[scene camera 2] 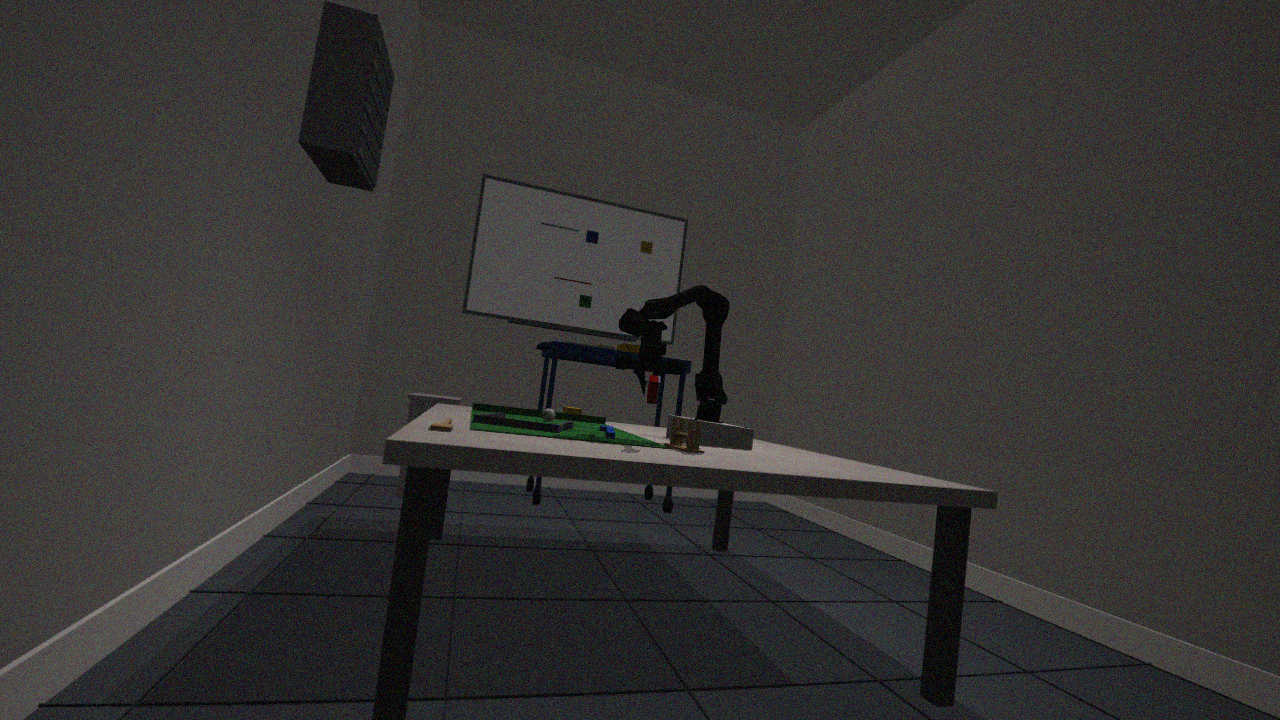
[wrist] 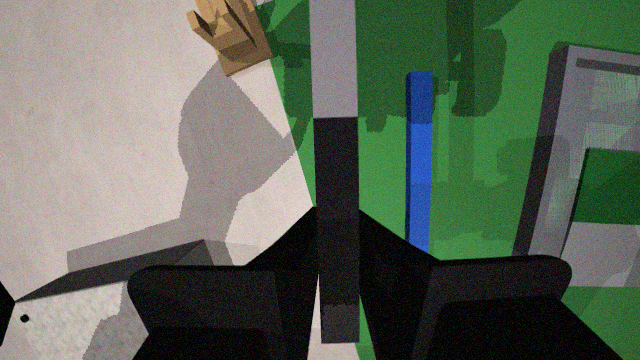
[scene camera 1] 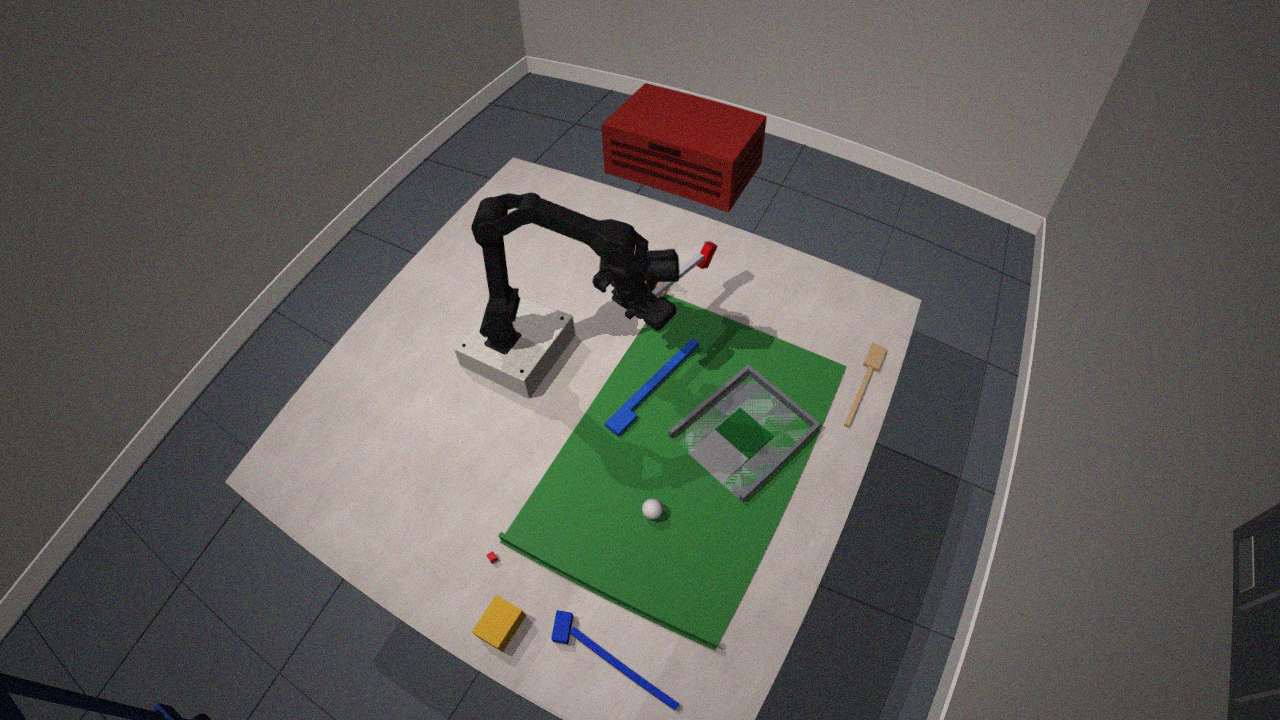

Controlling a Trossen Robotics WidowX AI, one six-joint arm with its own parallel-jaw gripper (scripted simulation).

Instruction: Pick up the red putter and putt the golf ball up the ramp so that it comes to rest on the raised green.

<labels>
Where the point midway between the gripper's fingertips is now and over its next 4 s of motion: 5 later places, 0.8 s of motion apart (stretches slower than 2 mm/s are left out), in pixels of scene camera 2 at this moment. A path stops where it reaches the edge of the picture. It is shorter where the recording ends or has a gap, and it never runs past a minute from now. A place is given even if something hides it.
My gripper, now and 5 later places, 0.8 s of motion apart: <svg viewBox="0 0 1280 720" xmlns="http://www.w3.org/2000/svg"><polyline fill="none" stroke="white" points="646,394 620,388 615,387 617,395 616,405 615,407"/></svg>
</labels>
